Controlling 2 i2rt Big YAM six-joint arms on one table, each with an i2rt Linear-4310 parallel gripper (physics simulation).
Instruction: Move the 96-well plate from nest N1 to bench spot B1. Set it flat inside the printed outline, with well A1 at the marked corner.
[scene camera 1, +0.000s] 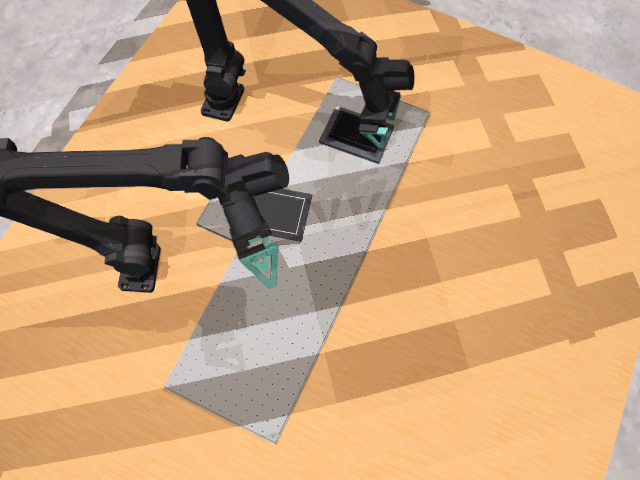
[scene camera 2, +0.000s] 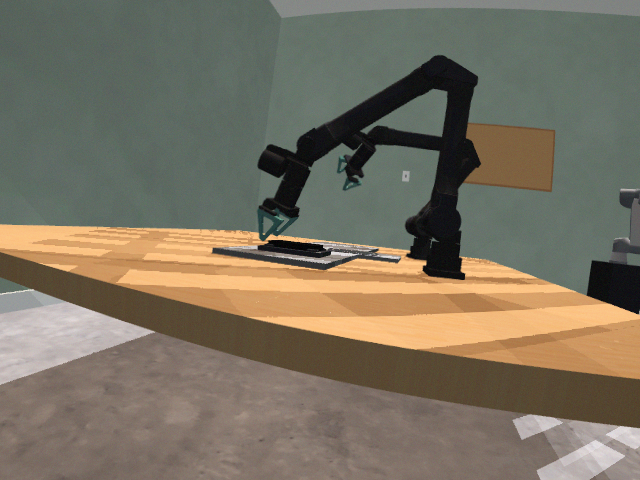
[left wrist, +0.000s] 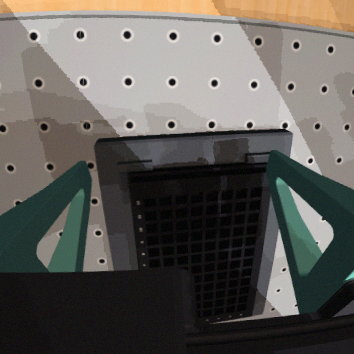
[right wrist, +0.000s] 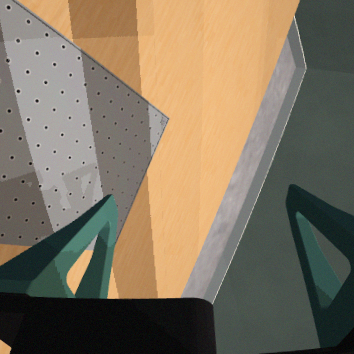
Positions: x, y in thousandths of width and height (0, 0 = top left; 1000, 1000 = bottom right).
my left gripper: scene camera 1 604, 278; scene camera 2 420, 495; left wrist 504, 462; not seen in the right wrist view (out of frame)
